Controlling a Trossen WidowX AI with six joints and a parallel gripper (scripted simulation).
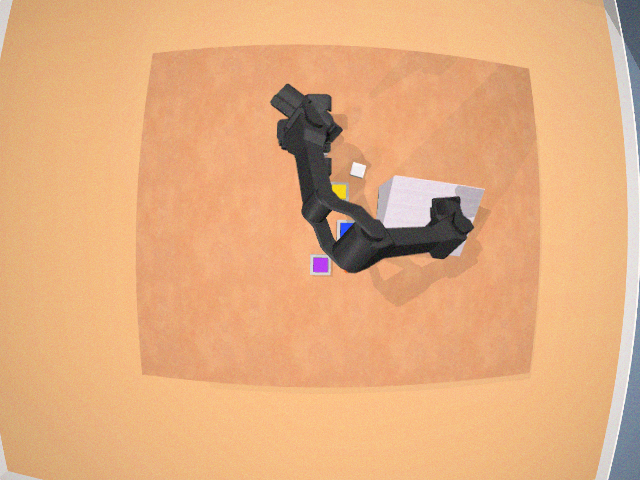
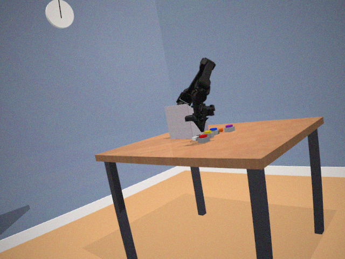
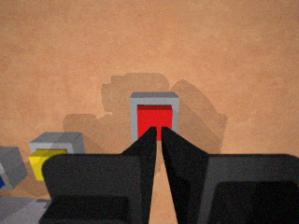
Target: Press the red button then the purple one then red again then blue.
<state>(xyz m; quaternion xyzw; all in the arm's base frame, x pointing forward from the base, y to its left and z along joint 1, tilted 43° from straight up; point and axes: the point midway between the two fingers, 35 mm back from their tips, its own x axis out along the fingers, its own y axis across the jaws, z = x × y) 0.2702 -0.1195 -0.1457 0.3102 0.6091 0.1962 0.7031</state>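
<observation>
My gripper tip is 2 cm above the red button. Also, from my gripper tip: blue button 5 cm behind, 21 cm to the left, 2 cm below; small white block 9 cm behind, 7 cm to the left, 5 cm below; yellow button 4 cm behind, 12 cm to the left, 2 cm below.
</observation>
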